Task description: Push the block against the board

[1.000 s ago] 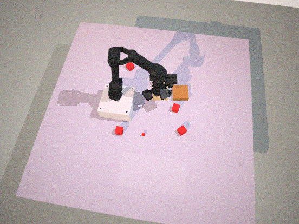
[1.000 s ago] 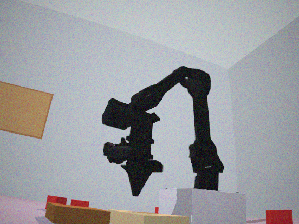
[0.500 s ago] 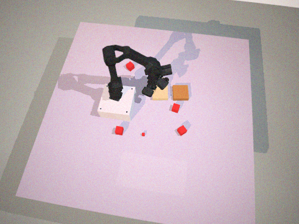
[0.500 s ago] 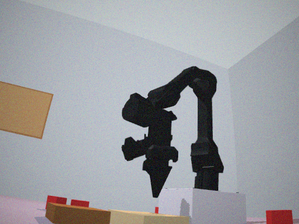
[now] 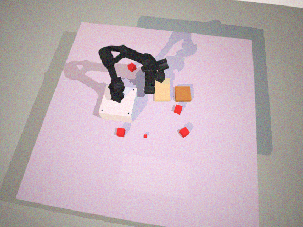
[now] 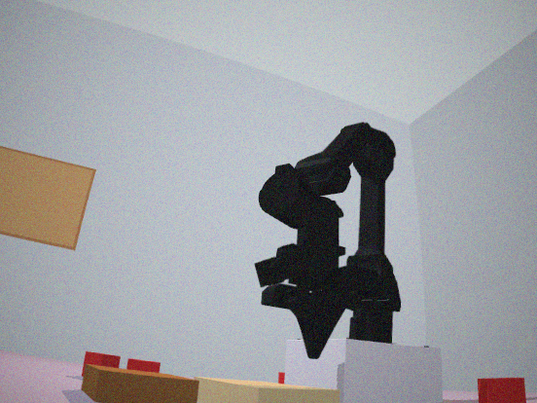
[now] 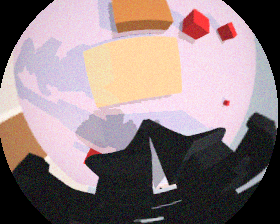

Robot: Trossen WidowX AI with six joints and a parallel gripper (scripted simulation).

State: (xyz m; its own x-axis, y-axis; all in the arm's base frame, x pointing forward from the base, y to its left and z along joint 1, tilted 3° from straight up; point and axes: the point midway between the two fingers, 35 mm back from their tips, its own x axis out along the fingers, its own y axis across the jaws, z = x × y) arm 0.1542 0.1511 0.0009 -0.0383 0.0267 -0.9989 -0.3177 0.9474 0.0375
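The cream board lies 7 cm ahead of my gripper tip, 5 cm below it and 3 cm to the left of it. Also, from my gripper tip: orange block (20 cm ahead, 5 cm below, 4 cm to the left).
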